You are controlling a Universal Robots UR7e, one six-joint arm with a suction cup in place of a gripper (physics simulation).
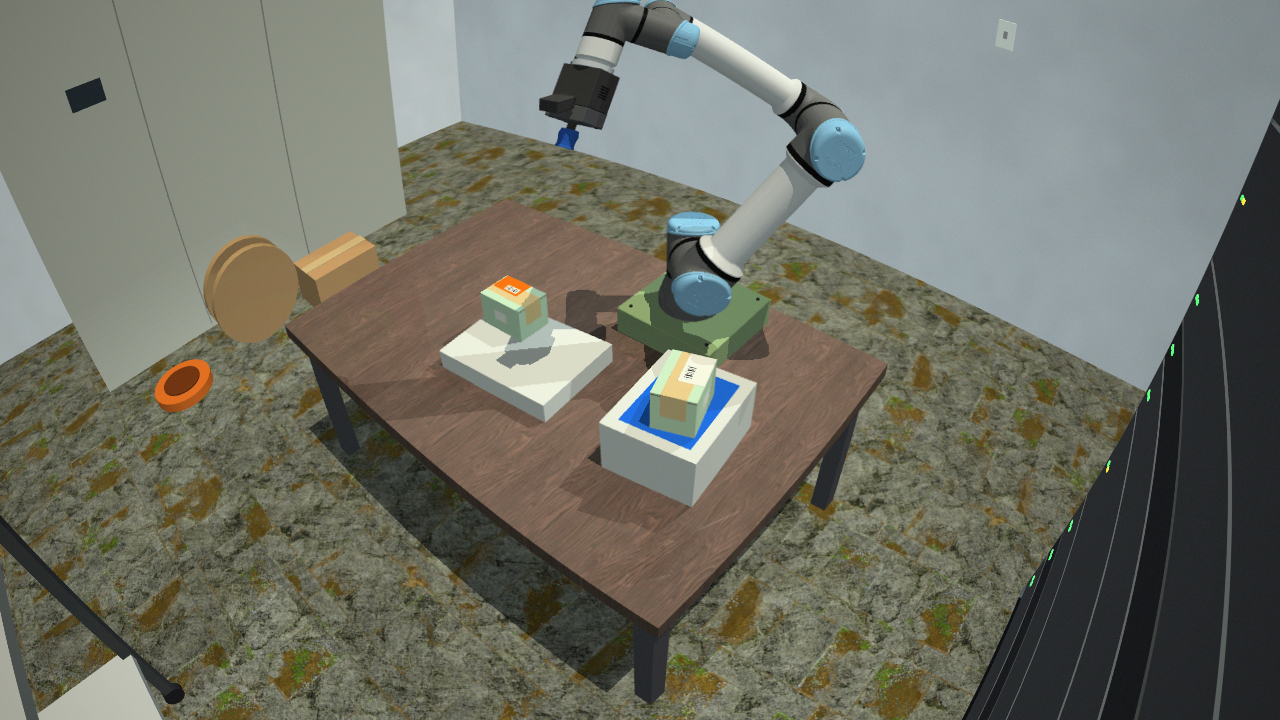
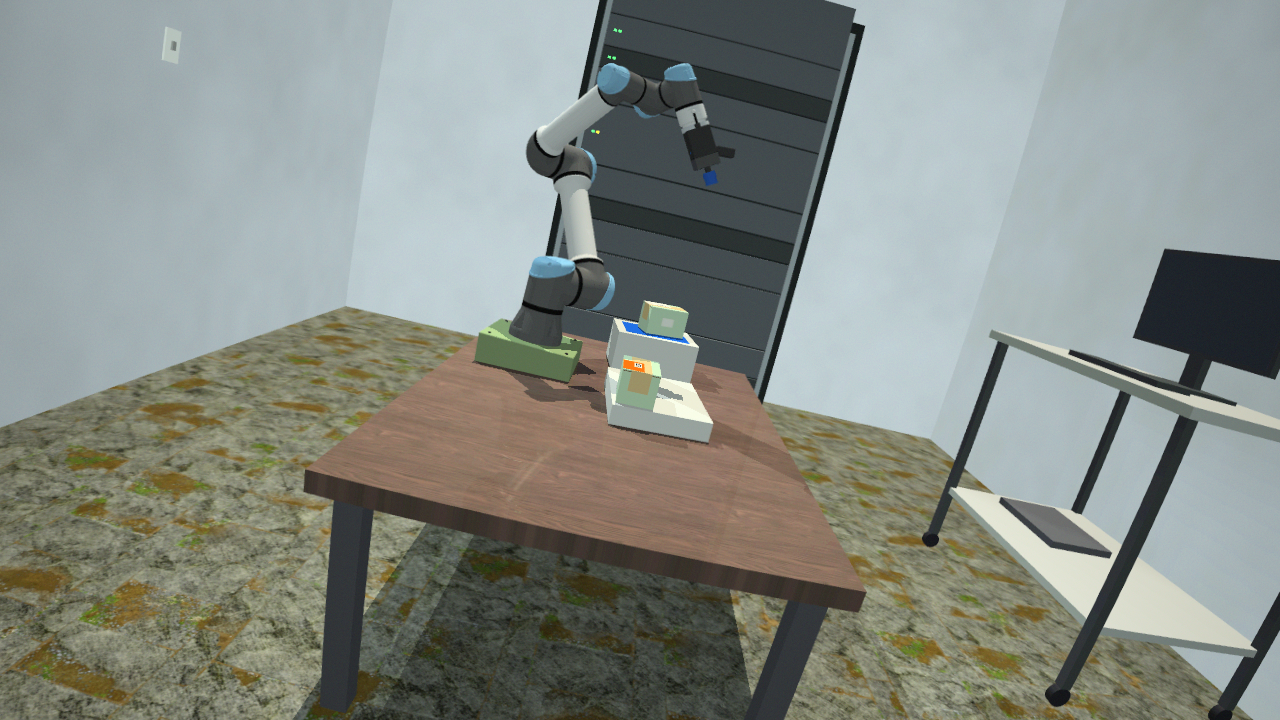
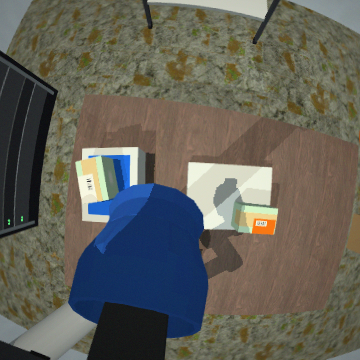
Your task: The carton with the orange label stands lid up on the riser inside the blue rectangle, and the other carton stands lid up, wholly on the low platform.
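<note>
The carton with the orange label (image 1: 513,310) (image 2: 637,389) (image 3: 255,216) stands upright, label on top, at a back corner of the low white platform (image 1: 501,376) (image 2: 662,425) (image 3: 205,175). Whether its base overhangs the edge I cannot tell. The other carton (image 1: 680,400) (image 2: 664,320) (image 3: 95,180), with a white label on top, stands upright on the taller white riser (image 1: 644,461) (image 2: 653,353) (image 3: 90,152), over the blue rectangle (image 1: 726,391) (image 2: 631,328) (image 3: 125,167). My blue suction cup (image 1: 565,139) (image 2: 709,178) (image 3: 155,195) is open, high above the table and touching neither carton.
The arm stands on a green base (image 1: 662,324) (image 2: 528,358) on the wooden table (image 1: 537,483) (image 2: 572,492) (image 3: 300,280). A dark server rack (image 2: 698,232) (image 3: 20,145) stands past the riser end. A cardboard box (image 1: 340,268) and an orange ring (image 1: 163,396) lie beyond the table.
</note>
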